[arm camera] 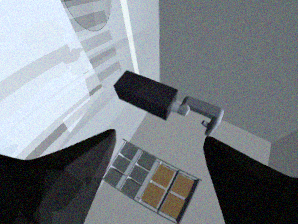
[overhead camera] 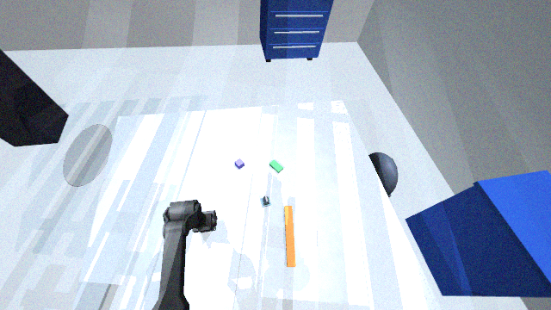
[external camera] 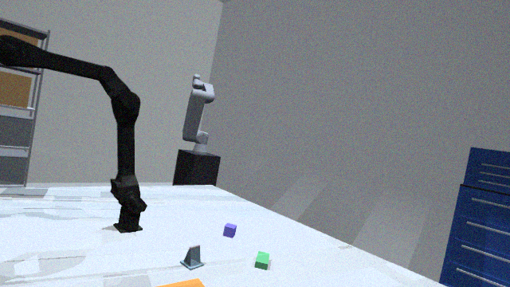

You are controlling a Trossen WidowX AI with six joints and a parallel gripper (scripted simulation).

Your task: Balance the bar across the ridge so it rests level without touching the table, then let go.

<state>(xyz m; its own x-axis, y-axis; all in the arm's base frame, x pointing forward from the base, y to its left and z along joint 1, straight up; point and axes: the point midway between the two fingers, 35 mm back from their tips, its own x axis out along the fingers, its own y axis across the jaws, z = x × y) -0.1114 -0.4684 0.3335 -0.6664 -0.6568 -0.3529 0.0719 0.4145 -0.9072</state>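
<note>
Right now my gripper tip is 47 cm short of the bar, 39 cm to the right of it and 31 cm above it. The rest, counted from my gripper tip: green cube: 47 cm ahead, 72 cm to the left, 31 cm below; purple cube: 29 cm ahead, 75 cm to the left, 30 cm below.
</note>
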